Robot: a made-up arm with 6 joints.
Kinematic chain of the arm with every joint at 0, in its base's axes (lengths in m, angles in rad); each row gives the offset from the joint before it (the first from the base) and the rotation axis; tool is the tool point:
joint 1: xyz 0 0 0.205 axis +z
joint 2: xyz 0 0.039 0 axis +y
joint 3: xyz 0 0 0.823 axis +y
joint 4: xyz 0 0 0.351 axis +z
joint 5: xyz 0 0 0 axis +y
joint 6: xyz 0 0 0.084 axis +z
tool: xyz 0 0 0
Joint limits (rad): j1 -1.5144..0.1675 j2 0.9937..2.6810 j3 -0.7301..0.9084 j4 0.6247..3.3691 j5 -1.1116..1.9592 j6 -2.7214..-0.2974
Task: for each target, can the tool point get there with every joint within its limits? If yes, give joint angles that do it. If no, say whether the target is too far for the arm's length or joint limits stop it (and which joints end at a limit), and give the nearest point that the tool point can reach.
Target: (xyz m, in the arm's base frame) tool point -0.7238 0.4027 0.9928
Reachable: no: joint limits stop it (at a limit: joint 1, joint 2, joint 3, joint 4) | nearest point 0.0600 -0.6970 0.9945 | short by 1.350 m
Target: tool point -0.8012 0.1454 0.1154
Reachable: no: joint limits stop it (at a limit: joint 1, joint 2, joint 3, joint 5) | nearest point -0.0073 -0.1518 -0.8598 | short by 1.292 m
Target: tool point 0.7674 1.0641 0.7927
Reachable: no: too far | nearest point 0.9050 0.2778 0.7956 | short by 0.798 m
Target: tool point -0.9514 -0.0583 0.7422
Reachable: no: joint limits stop it (at a limit: joint 1, joint 2, joint 3, joint 4, joint 5) | nearest point 0.0609 -0.6974 0.9819 | short by 1.221 m
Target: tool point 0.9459 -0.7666 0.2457
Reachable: yes | joints -0.7716 1.5803 -0.1784 1.3273 1.0589 -1.1890
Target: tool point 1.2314 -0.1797 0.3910
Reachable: yes | joints -0.1734 1.4311 -0.0316 2.2256 -0.0539 -0.9606
